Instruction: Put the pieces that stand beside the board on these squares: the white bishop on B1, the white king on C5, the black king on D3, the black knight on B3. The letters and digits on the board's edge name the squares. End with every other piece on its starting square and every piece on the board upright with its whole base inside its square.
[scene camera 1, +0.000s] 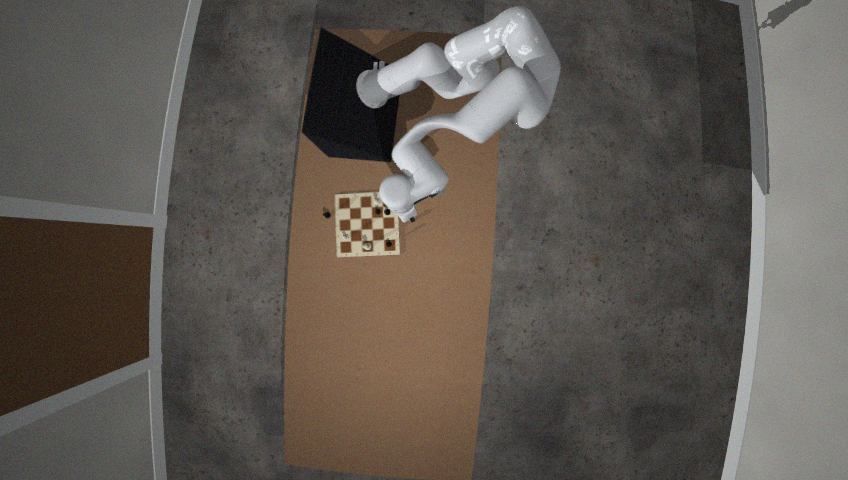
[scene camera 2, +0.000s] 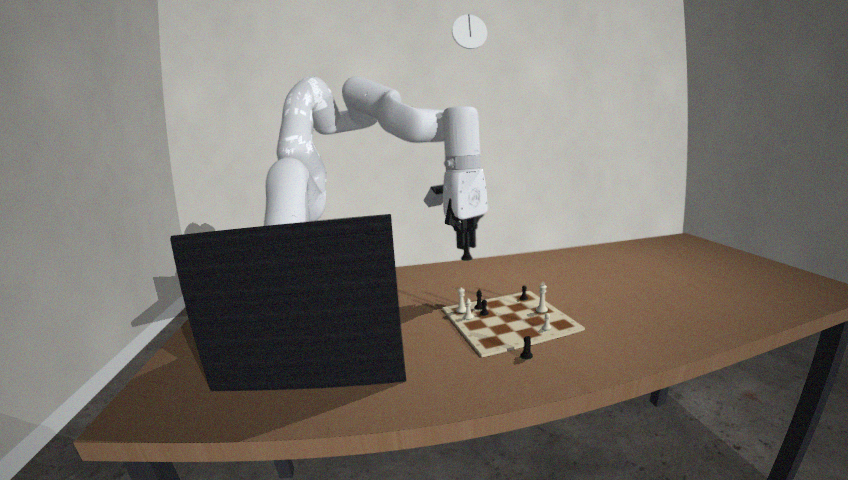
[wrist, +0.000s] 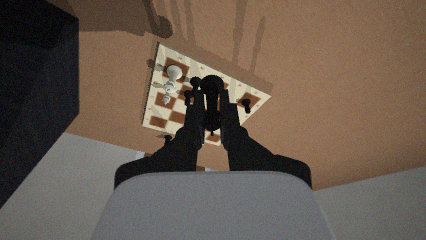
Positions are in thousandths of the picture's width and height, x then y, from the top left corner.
A board shows in scene camera 1 (419, 447), in scene camera 2 (602, 666) and in the wrist view (398, 490).
